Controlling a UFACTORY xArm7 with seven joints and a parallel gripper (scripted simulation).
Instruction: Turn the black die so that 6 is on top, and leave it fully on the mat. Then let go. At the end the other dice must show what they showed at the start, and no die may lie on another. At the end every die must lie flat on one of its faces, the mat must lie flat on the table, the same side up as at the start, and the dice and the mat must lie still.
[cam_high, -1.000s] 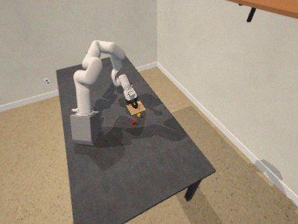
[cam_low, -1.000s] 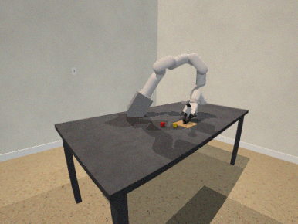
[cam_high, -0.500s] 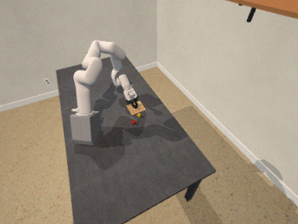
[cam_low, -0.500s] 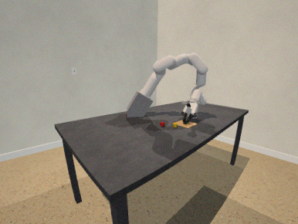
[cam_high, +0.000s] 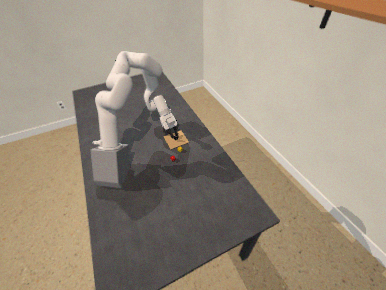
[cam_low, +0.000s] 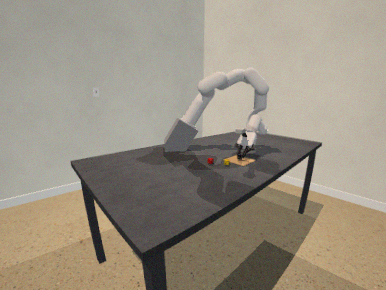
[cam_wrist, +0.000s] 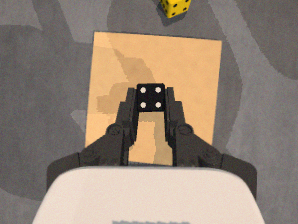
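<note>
Now: the mat 1 cm ahead of my hand, 1 cm to the right of it and 4 cm below it. Round my hand: yellow die (2 cm ahead, 12 cm to the right, 3 cm below); black die (1 cm to the right, 1 cm below); red die (4 cm behind, 19 cm to the right, 3 cm below).
</note>
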